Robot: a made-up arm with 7 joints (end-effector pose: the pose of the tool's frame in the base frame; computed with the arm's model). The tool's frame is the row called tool. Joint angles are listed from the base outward.
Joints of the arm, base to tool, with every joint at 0 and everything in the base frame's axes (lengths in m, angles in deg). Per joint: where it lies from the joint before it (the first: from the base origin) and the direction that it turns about. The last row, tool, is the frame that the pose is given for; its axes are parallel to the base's.
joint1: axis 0 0.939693 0.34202 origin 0 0 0
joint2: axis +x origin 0 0 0
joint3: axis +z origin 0 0 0
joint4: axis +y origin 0.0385 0 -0.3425
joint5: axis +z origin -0.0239 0 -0.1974
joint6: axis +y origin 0 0 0
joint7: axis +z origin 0 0 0
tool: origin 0 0 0
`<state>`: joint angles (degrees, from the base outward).
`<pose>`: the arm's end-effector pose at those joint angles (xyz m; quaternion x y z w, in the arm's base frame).
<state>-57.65 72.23 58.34 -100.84 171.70 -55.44 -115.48</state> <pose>0.1020 0.3321 0.2087 -0.0497 -0.8915 0.4502 0.0079</pose>
Working (the frame after each row of the table, in the pose's form):
after joint1: 0.0000 0.0000 0.0000 0.0000 -0.4531 -0.1649 0.8761
after joint2: 0.0000 0.0000 0.0000 0.5164 -0.4632 0.1338 0.7077
after joint3: 0.0000 0.0000 0.0000 0.2251 -0.6561 0.4618 0.5528
after joint4: 0.1661 0.3011 0.0230 -0.4994 0.8441 -0.1207 0.1535
after joint5: 0.1020 0.3321 0.2087 0.8057 0.5591 0.1444 0.1315
after joint6: 0.1020 0.3321 0.2087 0.7804 0.4338 -0.2470 0.3765
after joint7: 0.1020 0.3321 0.2087 -0.0497 -0.8915 0.4502 0.0079

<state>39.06 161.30 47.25 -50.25 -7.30 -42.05 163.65</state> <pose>0.3824 0.0953 0.3355 -0.2073 -0.5367 -0.1160 0.8096</pose>
Working (the frame after each row of the table, in the pose's form):
after joint1: 0.0000 0.0000 0.0000 0.0000 0.3141 0.1143 0.9425
after joint2: 0.0000 0.0000 0.0000 0.9299 0.1639 -0.2914 0.1531
after joint3: 0.0000 0.0000 0.0000 0.9177 -0.2226 -0.2056 0.2571
after joint4: 0.1999 0.1104 0.2582 0.7435 -0.3106 -0.5758 0.1382
after joint5: 0.3824 0.0953 0.3355 0.7618 -0.2627 -0.5834 0.1013
after joint6: 0.3824 0.0953 0.3355 0.5018 -0.2815 -0.8179 0.0003
after joint7: 0.3824 0.0953 0.3355 -0.2073 -0.5367 -0.1160 0.8096

